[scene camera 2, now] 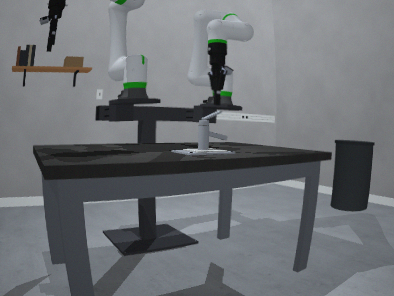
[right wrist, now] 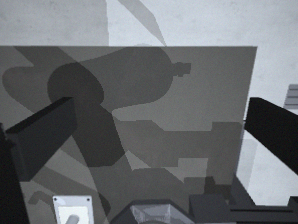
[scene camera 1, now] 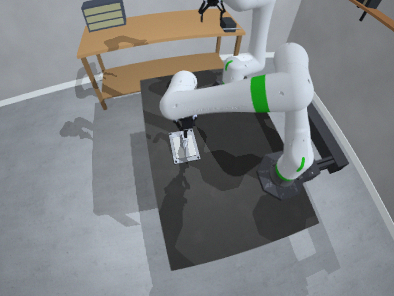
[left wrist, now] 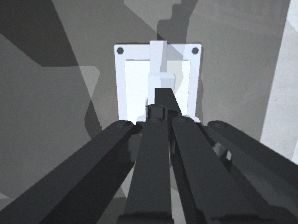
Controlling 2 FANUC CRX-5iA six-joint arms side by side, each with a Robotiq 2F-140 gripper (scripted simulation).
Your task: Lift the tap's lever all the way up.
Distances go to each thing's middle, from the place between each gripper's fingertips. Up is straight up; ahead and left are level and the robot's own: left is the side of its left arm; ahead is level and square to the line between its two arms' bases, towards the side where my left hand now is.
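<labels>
Tap (left wrist: 136, 71): from my left hand 40 mm to the right, 10 mm behind, 130 mm below. White base plate (left wrist: 123, 53): from my left hand 70 mm to the right, 10 mm behind, 250 mm below.
My right hand: 680 mm to the right of the tap, 440 mm short of it, 410 mm above it. White base plate: from my right hand 660 mm to the left, 440 mm ahead, 520 mm below.
</labels>
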